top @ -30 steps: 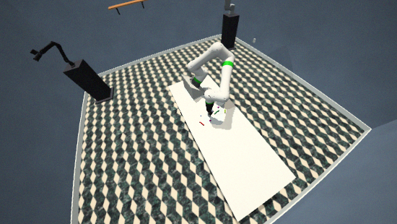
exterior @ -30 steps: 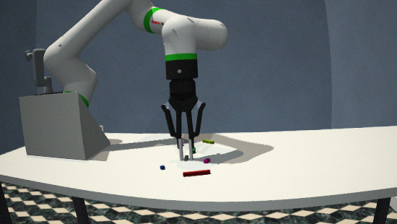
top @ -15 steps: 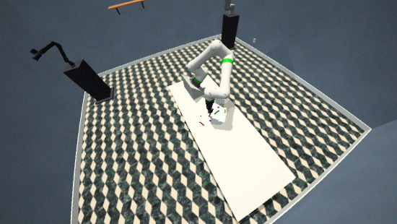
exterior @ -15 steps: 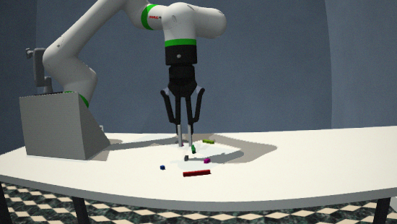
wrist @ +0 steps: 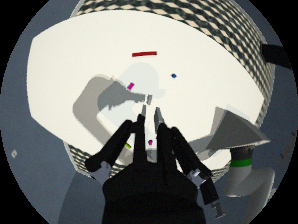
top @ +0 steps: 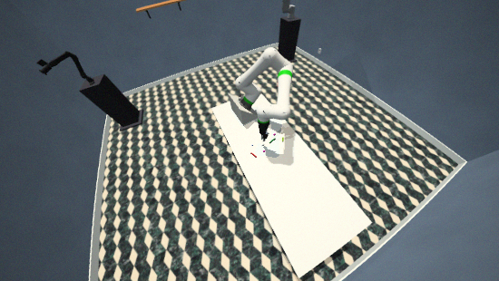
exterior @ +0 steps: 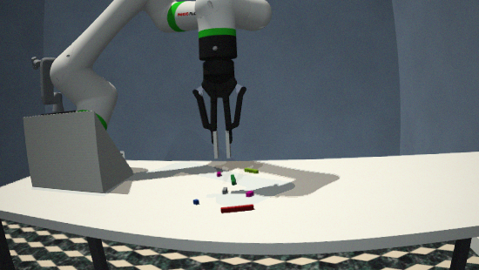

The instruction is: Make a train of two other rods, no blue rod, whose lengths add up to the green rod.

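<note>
Now: hand 2 cm short of the lime rod, 21 cm to the right of it and 12 cm above it. Also, from my hand: blue rod 4 cm behind, 10 cm to the right, 12 cm below; grey rod 12 cm below; green rod 1 cm behind, 10 cm to the left, 12 cm below.
</note>
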